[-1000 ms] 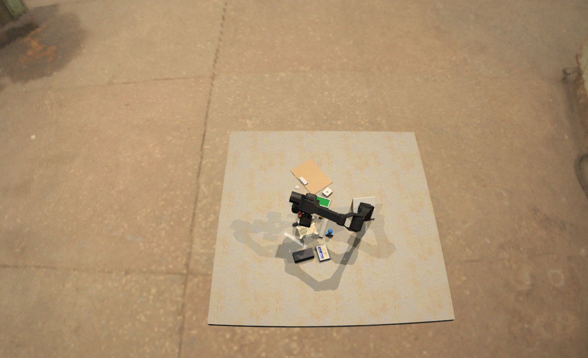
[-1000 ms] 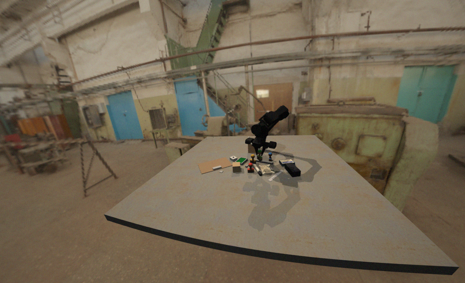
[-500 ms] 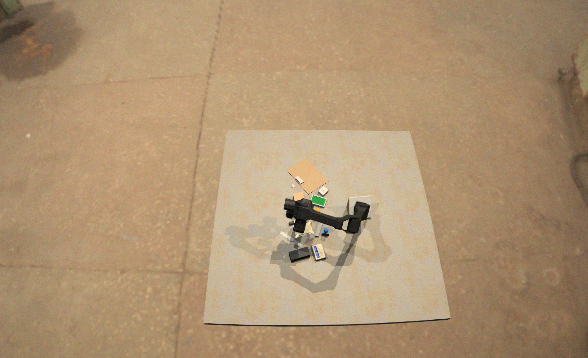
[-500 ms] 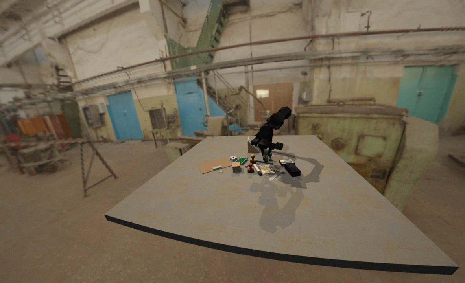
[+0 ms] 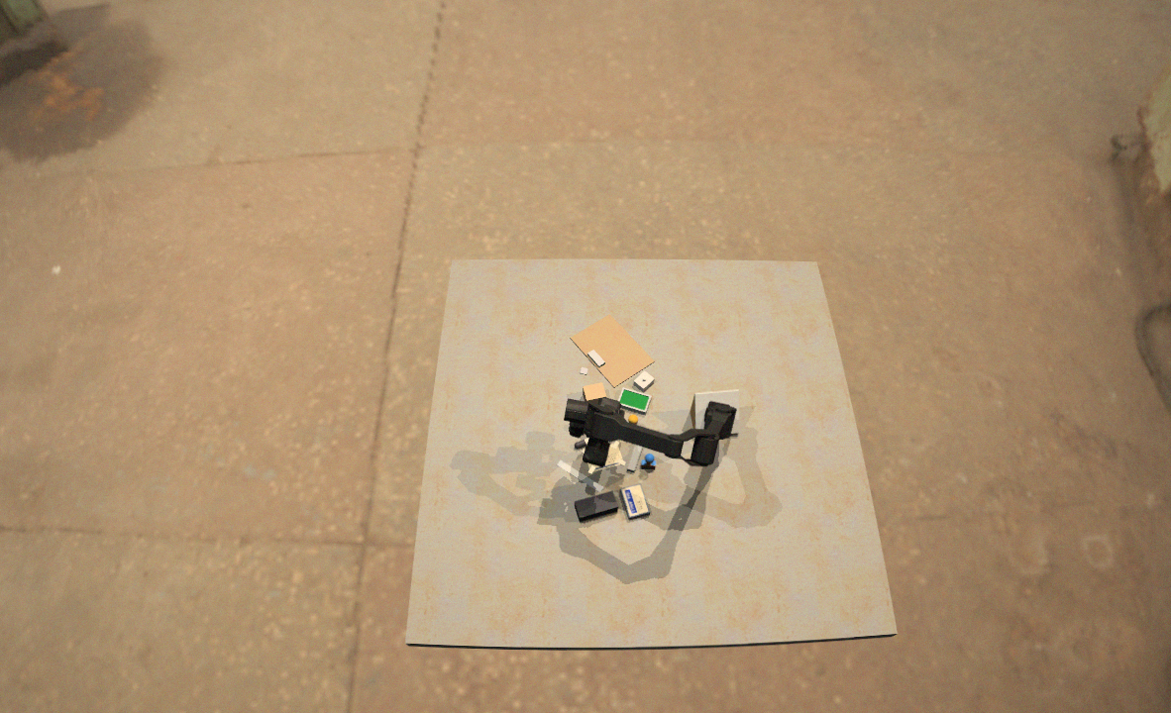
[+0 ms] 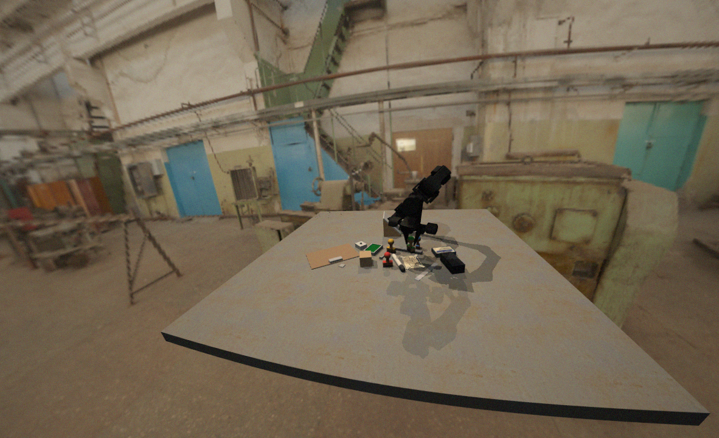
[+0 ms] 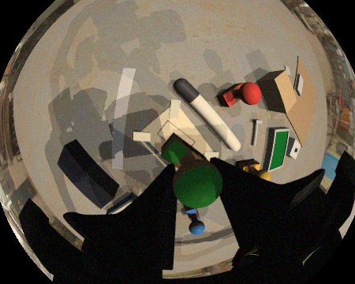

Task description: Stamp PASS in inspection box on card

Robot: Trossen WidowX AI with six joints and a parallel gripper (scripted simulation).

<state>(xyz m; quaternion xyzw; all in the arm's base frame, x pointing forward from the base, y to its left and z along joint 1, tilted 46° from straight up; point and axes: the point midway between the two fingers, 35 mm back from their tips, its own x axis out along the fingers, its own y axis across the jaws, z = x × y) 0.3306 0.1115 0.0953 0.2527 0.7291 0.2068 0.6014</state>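
The cream card is 9 cm below my gripper tip and 1 cm behind it. Also, from my gripper tip: green stamp: 1 cm below; white marker: 8 cm below, 4 cm to the right, 3 cm ahead; red stamp: 9 cm to the right, 7 cm below, 4 cm ahead.
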